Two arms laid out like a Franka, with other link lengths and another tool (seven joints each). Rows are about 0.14 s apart.
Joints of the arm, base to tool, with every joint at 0 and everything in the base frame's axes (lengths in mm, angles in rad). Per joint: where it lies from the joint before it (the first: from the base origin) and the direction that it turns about. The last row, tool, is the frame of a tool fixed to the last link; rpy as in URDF.
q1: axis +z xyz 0 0 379.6
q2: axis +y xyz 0 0 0
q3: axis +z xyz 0 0 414
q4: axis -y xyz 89.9 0 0
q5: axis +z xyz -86.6 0 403.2
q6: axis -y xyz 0 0 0
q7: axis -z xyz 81.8 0 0
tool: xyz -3 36 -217.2 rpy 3.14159 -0.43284 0.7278
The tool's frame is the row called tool.
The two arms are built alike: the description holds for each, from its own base.
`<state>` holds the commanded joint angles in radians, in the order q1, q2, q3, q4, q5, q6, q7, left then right.
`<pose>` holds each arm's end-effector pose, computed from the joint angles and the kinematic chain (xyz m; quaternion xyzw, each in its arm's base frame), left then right.
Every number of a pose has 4 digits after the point. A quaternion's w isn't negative.
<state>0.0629 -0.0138 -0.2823 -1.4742 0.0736 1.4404 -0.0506 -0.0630 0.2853 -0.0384 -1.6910 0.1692 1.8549 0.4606</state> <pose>0.5458 -0.0694 0.7097 -0.9348 -0.2651 -0.2151 0.0979 0.6818 -0.0035 0.4520 -0.9806 -0.0351 -0.1689 0.0936</pose>
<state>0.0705 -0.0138 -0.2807 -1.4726 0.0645 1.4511 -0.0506 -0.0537 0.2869 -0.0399 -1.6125 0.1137 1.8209 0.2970</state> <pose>0.5485 -0.0669 0.7108 -0.9333 -0.2703 -0.2180 0.0920 0.6892 -0.0057 0.4840 -0.9688 -0.1362 -0.1874 0.0886</pose>
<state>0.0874 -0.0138 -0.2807 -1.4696 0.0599 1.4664 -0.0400 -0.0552 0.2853 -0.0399 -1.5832 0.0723 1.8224 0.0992</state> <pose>0.5532 -0.0594 0.7131 -0.9312 -0.2741 -0.2243 0.0866 0.6886 -0.0133 0.4979 -0.9462 -0.2411 -0.1967 0.0892</pose>
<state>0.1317 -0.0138 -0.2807 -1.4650 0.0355 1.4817 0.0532 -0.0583 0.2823 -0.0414 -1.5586 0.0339 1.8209 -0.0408</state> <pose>0.5616 -0.0411 0.7155 -0.9378 -0.2528 -0.2283 0.0678 0.6876 -0.0236 0.5103 -0.9246 -0.3143 -0.1987 0.0832</pose>
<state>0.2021 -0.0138 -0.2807 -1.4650 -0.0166 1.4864 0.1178 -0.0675 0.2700 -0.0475 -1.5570 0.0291 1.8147 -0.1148</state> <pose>0.5658 -0.0133 0.7140 -0.9394 -0.2581 -0.2211 0.0447 0.6818 -0.0345 0.5189 -0.9140 -0.3429 -0.1992 0.0853</pose>
